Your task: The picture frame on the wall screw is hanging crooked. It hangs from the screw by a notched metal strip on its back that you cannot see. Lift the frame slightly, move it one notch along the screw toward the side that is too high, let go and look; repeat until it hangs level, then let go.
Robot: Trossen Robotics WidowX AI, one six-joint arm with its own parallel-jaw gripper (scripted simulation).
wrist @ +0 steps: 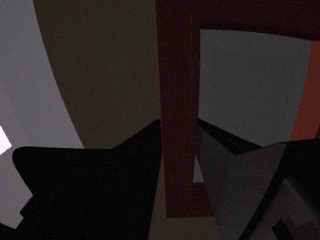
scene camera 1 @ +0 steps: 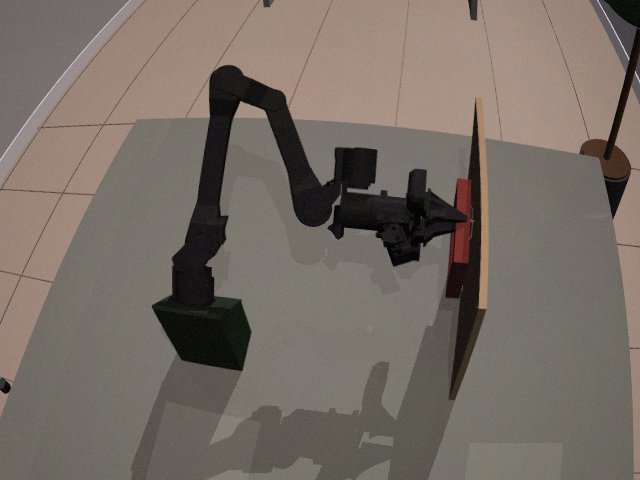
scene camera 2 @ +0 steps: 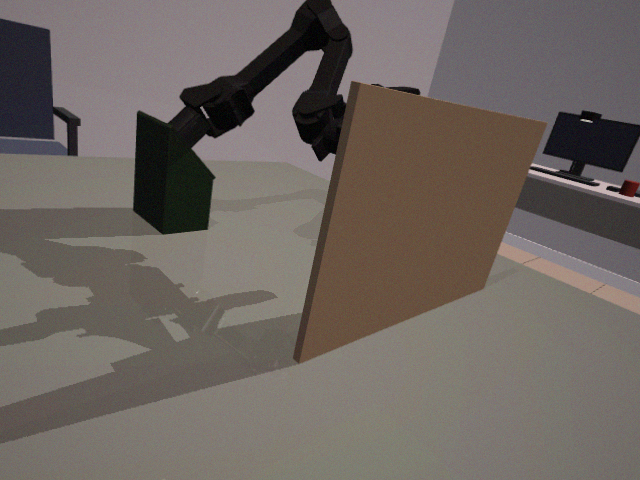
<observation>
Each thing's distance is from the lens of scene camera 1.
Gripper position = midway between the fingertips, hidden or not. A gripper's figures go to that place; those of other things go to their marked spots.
my gripper [scene camera 1: 466, 222]: 97 cm
brown wall board [scene camera 1: 473, 300]: 86 cm
</observation>
